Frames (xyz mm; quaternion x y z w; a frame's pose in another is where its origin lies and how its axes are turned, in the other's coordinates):
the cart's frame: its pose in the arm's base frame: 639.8 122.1 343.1 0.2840 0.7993 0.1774 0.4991
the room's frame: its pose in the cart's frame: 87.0 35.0 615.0 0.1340 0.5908 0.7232 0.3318
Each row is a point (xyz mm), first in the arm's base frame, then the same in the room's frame.
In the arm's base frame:
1: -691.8 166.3 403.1
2: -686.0 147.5 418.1
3: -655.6 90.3 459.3
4: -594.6 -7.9 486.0
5: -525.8 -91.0 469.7
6: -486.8 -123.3 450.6
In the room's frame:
1: -112.0 -1819.6 -539.2
2: -96.6 -1812.7 -557.3
3: -50.5 -1778.8 -608.5
4: -11.8 -1702.0 -690.2
5: -12.4 -1611.7 -751.5
6: -21.9 -1562.2 -771.0

